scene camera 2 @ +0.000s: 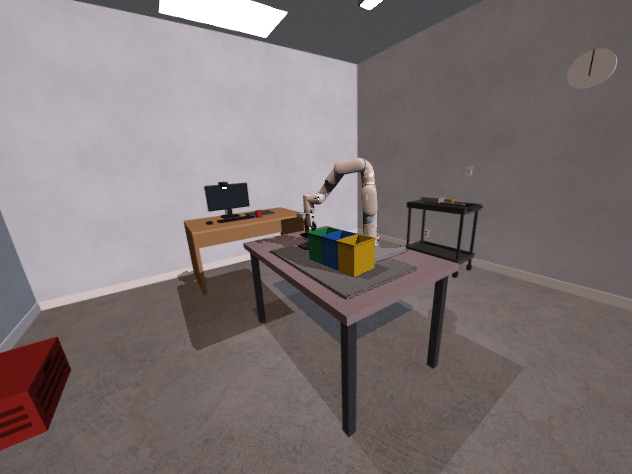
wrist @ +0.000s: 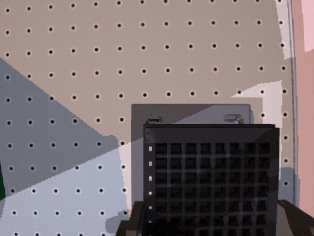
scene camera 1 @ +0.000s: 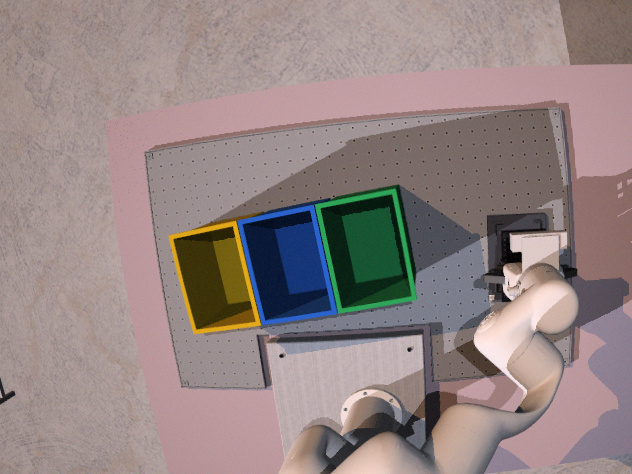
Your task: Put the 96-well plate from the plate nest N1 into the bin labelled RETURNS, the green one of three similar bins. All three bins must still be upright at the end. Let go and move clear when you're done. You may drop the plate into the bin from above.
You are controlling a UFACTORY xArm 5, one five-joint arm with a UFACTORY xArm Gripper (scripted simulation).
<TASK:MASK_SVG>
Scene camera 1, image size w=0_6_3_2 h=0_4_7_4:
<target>my gripper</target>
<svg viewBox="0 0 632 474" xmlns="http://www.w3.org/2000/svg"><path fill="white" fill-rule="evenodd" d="M559 264L559 272L565 279L577 276L577 268L569 268L567 264ZM499 259L500 264L496 265L496 269L491 269L489 273L483 275L483 282L503 284L503 291L506 296L514 300L516 297L509 296L509 287L516 286L517 281L519 281L522 275L522 262L506 264L503 259Z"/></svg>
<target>green bin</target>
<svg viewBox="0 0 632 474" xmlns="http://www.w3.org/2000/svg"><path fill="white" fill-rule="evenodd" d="M399 184L373 189L374 193L362 191L337 196L329 202L315 204L338 314L417 300L414 284L416 269L407 221L406 241L403 216L400 210L400 206L404 206L402 205L403 201L401 203L402 196Z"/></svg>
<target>blue bin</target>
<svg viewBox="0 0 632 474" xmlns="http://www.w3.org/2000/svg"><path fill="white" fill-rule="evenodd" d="M330 198L269 210L260 214L260 216L237 221L262 325L338 313L315 204L328 202L331 200Z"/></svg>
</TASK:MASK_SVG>
